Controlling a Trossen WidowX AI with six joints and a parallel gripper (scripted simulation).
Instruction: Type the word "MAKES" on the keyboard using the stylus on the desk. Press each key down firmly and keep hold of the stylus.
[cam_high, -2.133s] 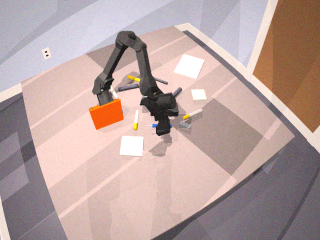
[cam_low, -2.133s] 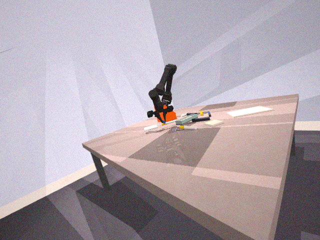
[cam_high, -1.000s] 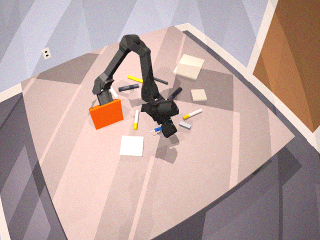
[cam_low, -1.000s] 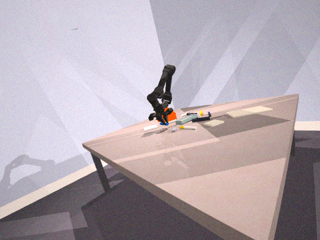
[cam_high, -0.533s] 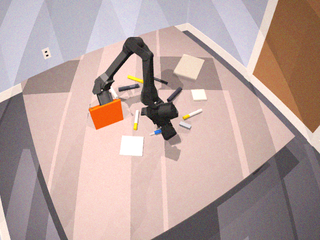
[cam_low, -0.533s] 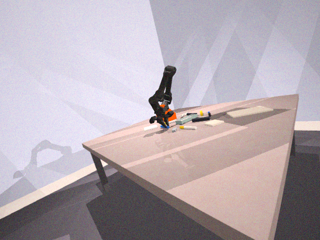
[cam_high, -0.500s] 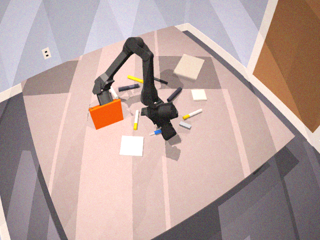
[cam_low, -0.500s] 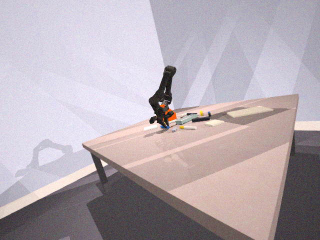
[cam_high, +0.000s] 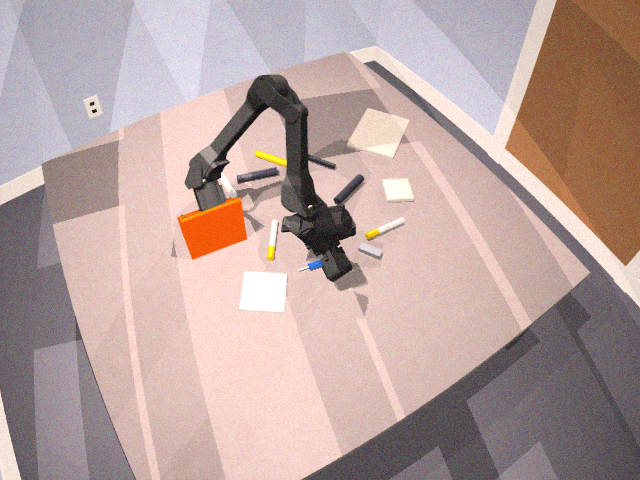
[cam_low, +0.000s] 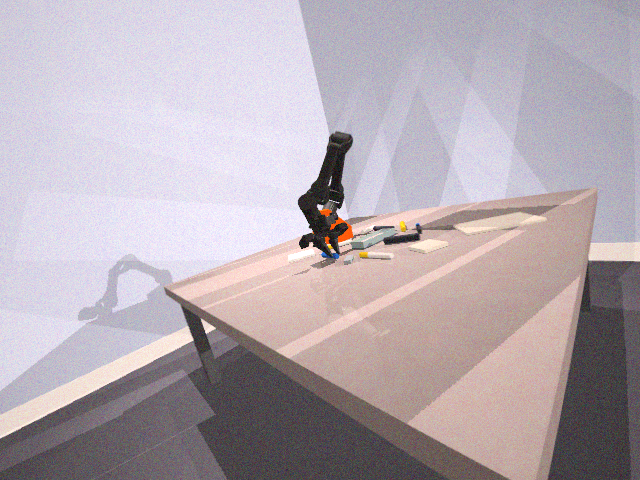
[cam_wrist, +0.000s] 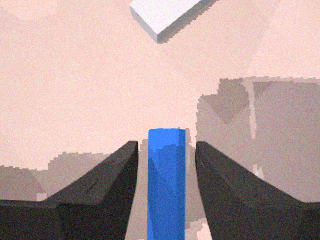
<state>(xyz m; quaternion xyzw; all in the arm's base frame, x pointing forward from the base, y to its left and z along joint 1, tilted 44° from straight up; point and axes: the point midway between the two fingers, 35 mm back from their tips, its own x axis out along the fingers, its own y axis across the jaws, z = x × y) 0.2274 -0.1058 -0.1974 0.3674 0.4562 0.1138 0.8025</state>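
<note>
Now: gripper tip 7 cm past the stylus and 1 cm to the right of it. The rest, counted from my gripper tip: grey block 8 cm ahead, 2 cm to the right; then white pad 21 cm behind, 1 cm to the left, 1 cm below.
</note>
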